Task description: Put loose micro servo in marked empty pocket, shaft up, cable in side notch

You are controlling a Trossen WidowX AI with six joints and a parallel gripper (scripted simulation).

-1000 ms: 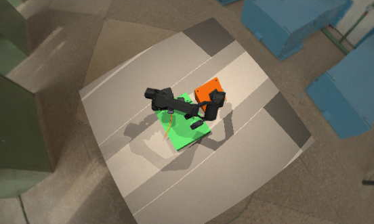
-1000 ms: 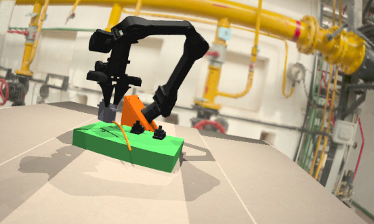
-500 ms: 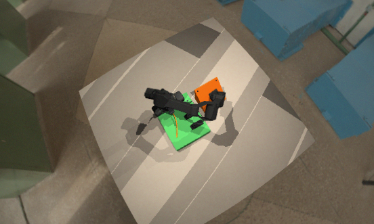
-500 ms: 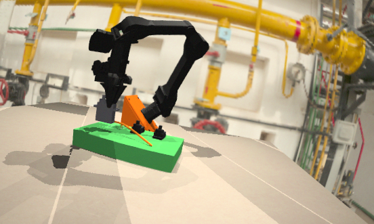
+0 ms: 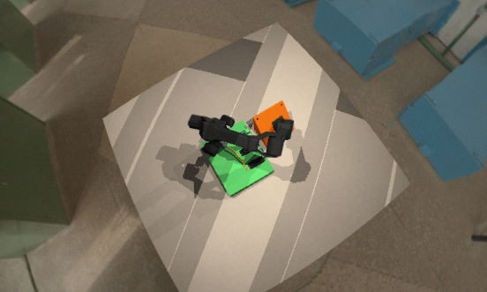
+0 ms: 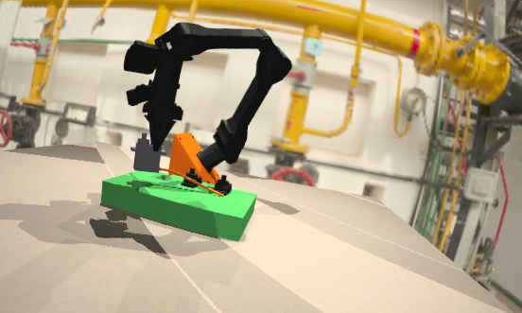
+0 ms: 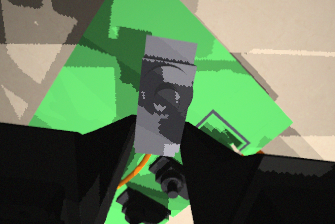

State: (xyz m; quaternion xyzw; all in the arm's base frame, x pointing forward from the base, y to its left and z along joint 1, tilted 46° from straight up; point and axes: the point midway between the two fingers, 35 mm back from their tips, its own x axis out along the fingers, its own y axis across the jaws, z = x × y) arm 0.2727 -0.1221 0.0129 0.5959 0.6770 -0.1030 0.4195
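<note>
The green deck lies 20 mm ahead of my gripper tip, 70 mm to the left of it and 100 mm below it.
</note>
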